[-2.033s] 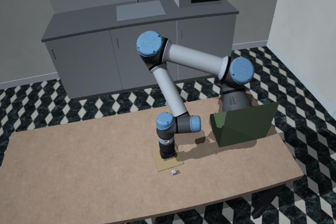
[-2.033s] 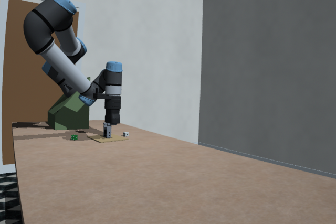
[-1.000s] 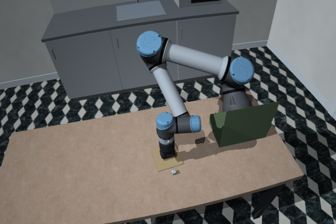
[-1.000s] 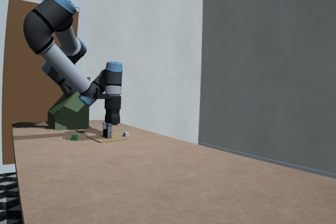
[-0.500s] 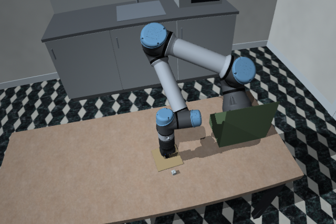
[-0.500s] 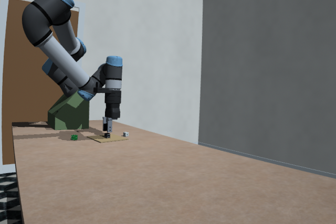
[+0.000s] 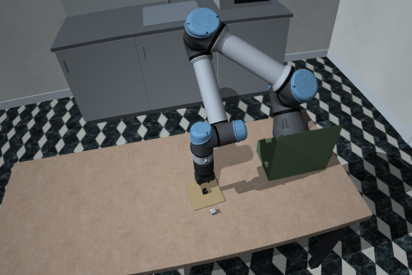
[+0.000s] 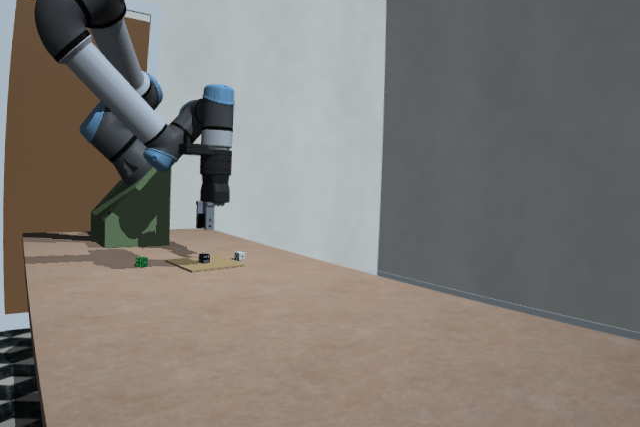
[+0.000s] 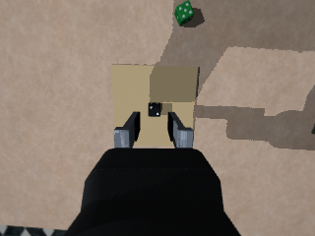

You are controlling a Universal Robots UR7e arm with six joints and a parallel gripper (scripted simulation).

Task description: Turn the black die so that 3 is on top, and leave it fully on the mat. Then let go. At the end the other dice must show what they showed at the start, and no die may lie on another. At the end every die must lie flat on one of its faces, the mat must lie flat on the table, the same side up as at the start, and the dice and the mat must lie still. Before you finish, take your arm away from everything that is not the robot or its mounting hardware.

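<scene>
Now: hand 9 cm above the black die. Round my hand: green die 3 cm behind, 14 cm to the right, 9 cm below; tan mat 10 cm below; white die 1 cm behind, 10 cm to the left, 9 cm below.
</scene>
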